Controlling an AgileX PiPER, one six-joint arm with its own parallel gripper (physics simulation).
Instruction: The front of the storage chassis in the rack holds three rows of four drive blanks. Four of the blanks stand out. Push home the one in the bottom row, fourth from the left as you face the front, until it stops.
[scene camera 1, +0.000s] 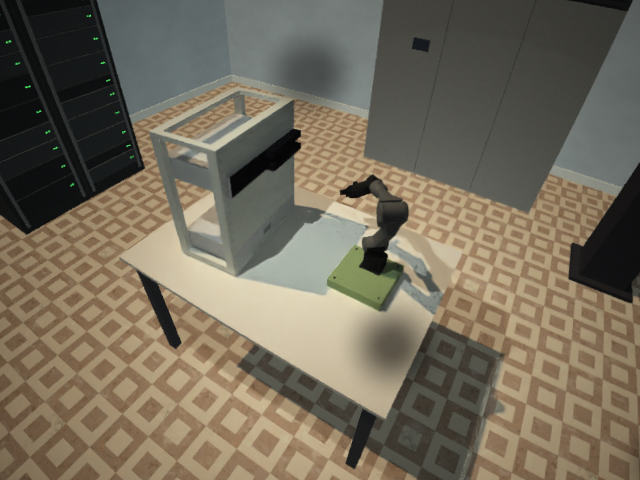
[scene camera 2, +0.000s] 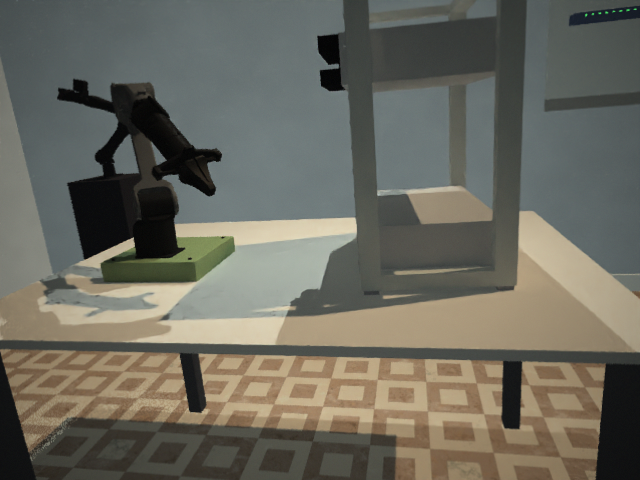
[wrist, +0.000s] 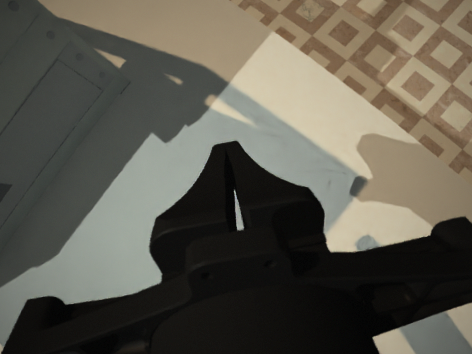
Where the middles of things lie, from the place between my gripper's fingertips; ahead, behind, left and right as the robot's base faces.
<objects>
My hand is 39 cm short of the pale rack (scene camera 2: 446, 226), 27 cm to the right of it and 8 cm below it.
</objects>
